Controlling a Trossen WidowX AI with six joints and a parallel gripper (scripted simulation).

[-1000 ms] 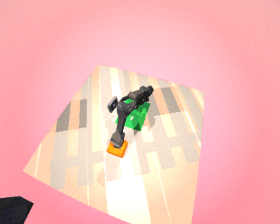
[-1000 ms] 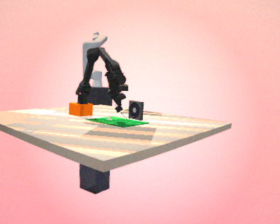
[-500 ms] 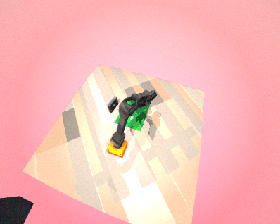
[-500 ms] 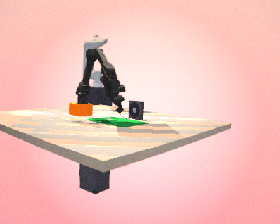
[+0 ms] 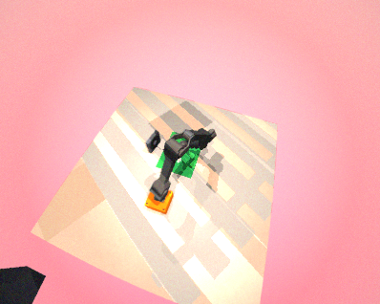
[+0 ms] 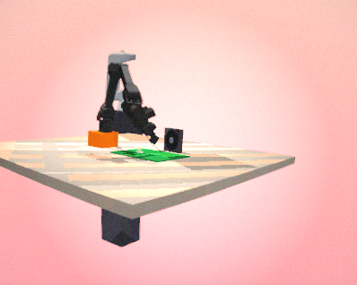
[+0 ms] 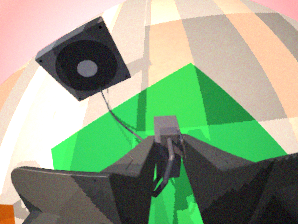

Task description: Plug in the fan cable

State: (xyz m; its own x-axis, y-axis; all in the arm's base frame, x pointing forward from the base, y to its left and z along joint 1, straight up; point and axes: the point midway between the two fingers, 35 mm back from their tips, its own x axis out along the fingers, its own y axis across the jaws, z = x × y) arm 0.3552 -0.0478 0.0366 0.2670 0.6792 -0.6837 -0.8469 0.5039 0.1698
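Now: the green board 10 cm below my gripper tip, 3 cm behind it and 1 cm to the left of it. Also, from my gripper tip: black fan 19 cm to the left, 3 cm below, 3 cm behind; then white fan header 9 cm below, 9 cm behind; then dark fan plug 1 cm below.
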